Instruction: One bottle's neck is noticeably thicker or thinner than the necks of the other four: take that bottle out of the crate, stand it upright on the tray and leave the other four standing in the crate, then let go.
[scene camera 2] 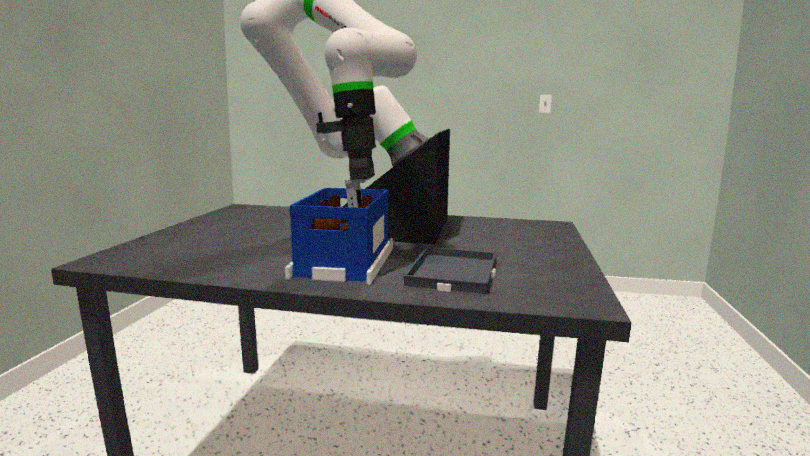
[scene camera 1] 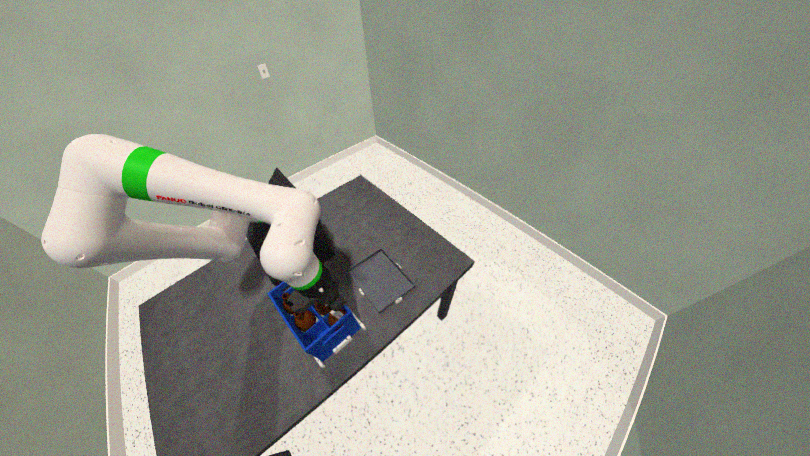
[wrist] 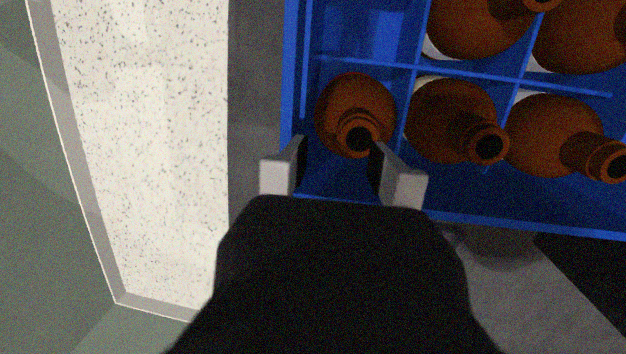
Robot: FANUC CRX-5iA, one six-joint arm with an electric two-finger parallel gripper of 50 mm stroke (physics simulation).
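Places are measured from the arm's base along level axes (x ahead, y left, z up), in millimetres.
Where they show: gripper, between the fingertips: [scene camera 2: 355, 206] [scene camera 1: 336, 311] [wrist: 337, 155]; arm's base, origin of its link: [scene camera 2: 412, 154].
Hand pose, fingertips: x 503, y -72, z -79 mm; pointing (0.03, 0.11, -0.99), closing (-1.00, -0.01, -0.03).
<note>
Things, the pixels of their top centre, and the offset from my fingertips. "spot": a spot on its surface instead.
- corner bottle, centre of its top: [wrist: 358, 139] [scene camera 1: 333, 312] dx -13, dy -9, dz -9 mm
- blue crate, centre of its top: [wrist: 535, 81] [scene camera 2: 343, 196] [scene camera 1: 306, 302] dx -101, dy -56, dz +3 mm
- second bottle, centre of its top: [wrist: 489, 147] [scene camera 1: 318, 296] dx -96, dy -14, dz -9 mm
- third bottle, centre of its top: [wrist: 620, 166] [scene camera 2: 367, 196] dx -190, dy -12, dz -9 mm
- fourth bottle, a spot on its surface: [wrist: 470, 30] spot: dx -82, dy -83, dz -51 mm
- fifth bottle, a spot on its surface: [wrist: 575, 42] spot: dx -163, dy -86, dz -58 mm
- dark tray, a spot on its surface: [scene camera 2: 456, 266] spot: dx -99, dy +239, dz -167 mm
My gripper [scene camera 1: 337, 312] [scene camera 2: 352, 203] [wrist: 337, 155] is open and empty at the mouth of the corner bottle [wrist: 353, 95]. In the wrist view its right fingertip overlaps the right edge of that mouth; its left finger is near the crate wall. The blue crate [scene camera 1: 325, 348] [scene camera 2: 328, 249] [wrist: 288, 50] holds five brown bottles. Beside the corner bottle stand a second bottle [wrist: 440, 117] and a third bottle [wrist: 542, 135]; a fourth bottle [wrist: 470, 30] and a fifth bottle [wrist: 575, 42] show partly. I cannot tell whose neck differs. The dark tray [scene camera 1: 380, 281] [scene camera 2: 456, 266] is empty.
White blocks stand against the crate's base and the tray's sides. A black upright panel [scene camera 2: 419, 192] stands behind the crate. The dark table's front edge [scene camera 2: 362, 307] runs in front of both. One cell beside the corner bottle is empty in the wrist view.
</note>
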